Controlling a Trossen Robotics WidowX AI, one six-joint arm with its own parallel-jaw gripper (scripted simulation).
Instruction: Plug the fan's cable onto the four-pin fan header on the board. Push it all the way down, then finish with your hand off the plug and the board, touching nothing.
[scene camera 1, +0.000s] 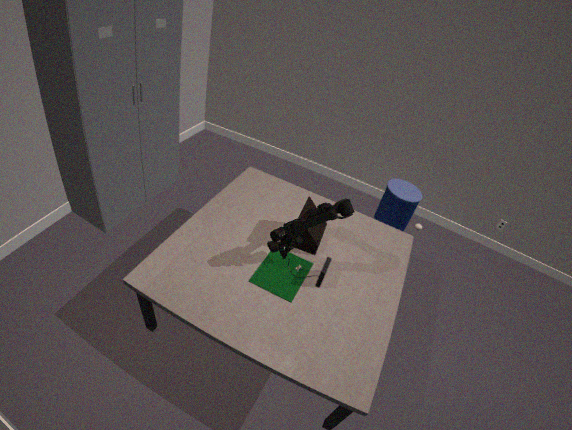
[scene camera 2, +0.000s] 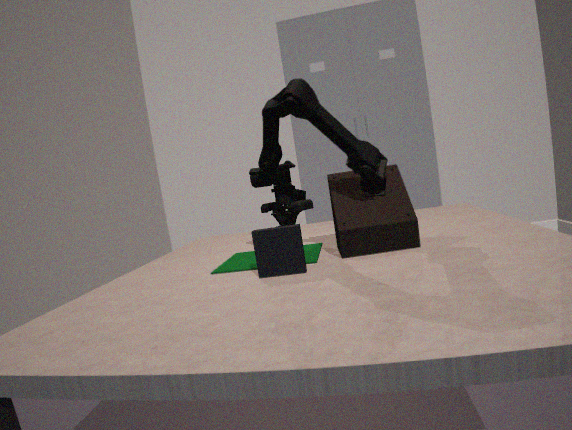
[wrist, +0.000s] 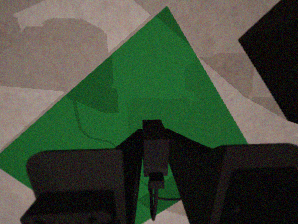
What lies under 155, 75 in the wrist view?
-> A green board.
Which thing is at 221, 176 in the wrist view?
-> My gripper.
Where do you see my gripper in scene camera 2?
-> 289, 233
